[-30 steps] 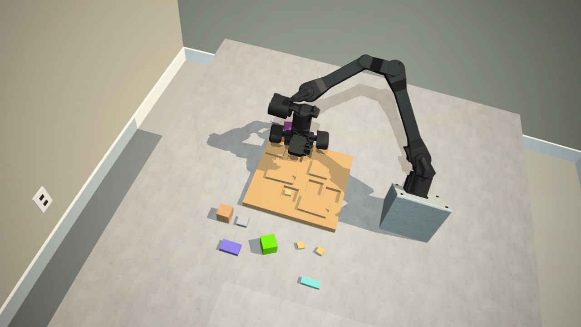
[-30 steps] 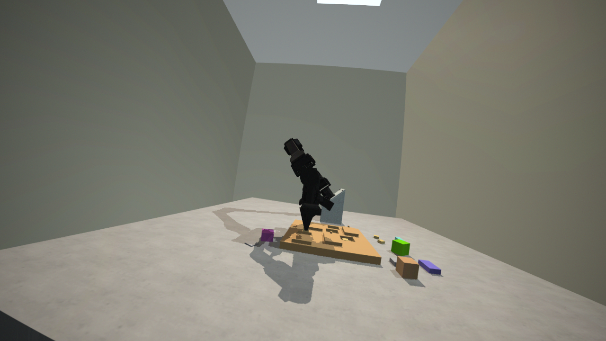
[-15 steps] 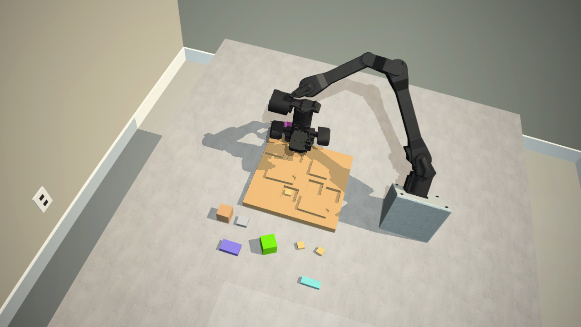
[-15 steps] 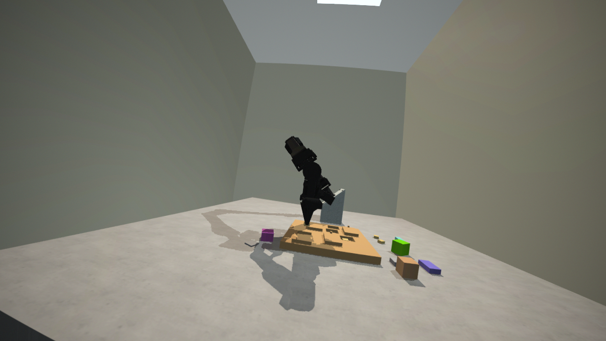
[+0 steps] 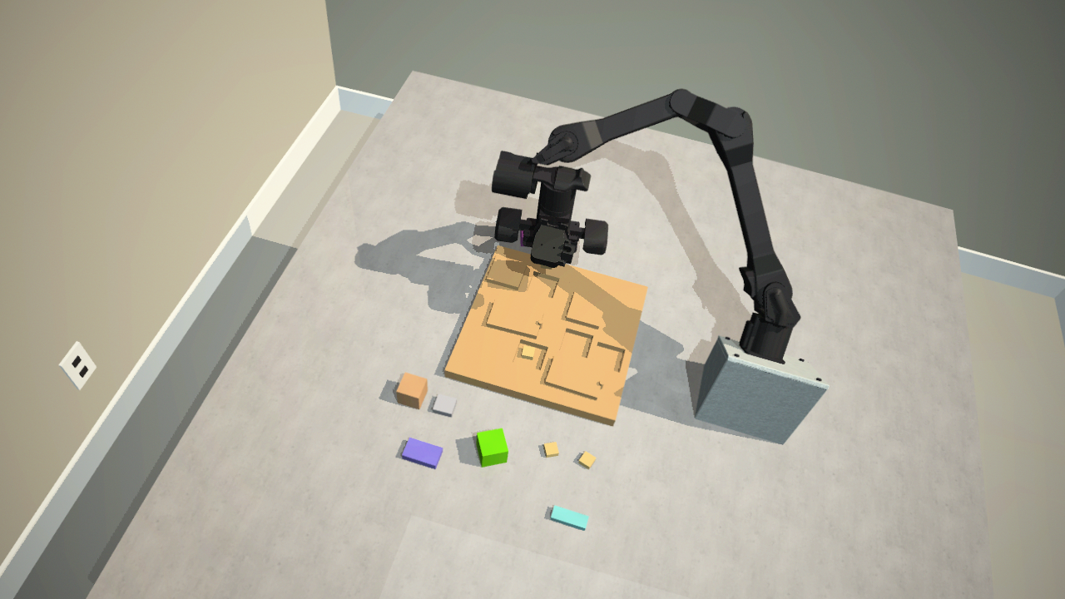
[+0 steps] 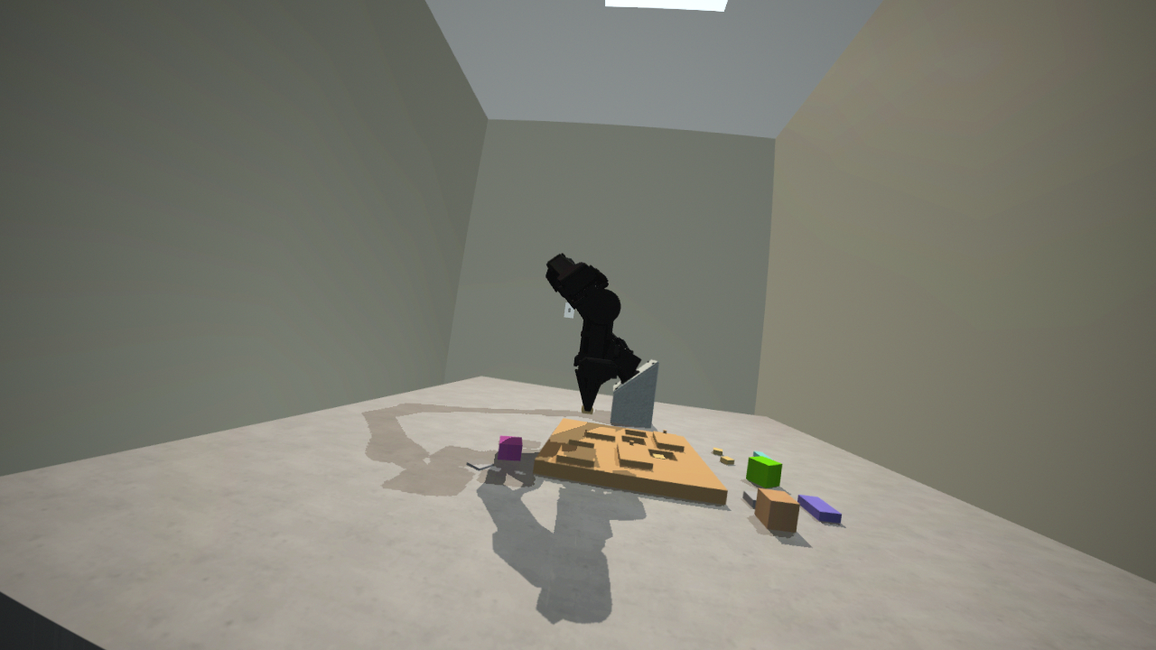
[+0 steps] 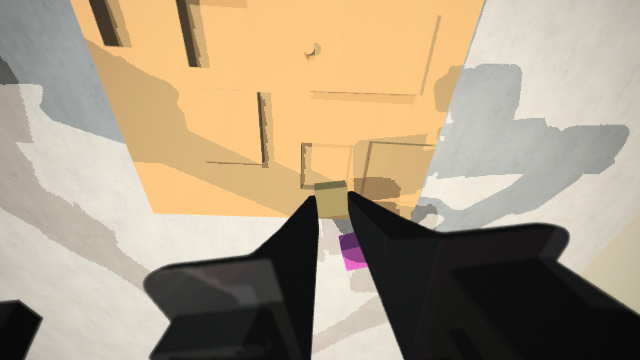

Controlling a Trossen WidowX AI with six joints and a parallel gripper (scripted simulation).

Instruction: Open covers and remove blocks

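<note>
My gripper tip is now 120 mm to the left of the magenta block, 80 mm above it and 50 mm short of it. Also, from my gripper tip: orange block 280 mm to the left, 150 mm ahead, 70 mm below; grey block 280 mm to the left, 100 mm ahead, 80 mm below; thin grey plate 150 mm to the right, 110 mm ahead, 90 mm below.
</note>
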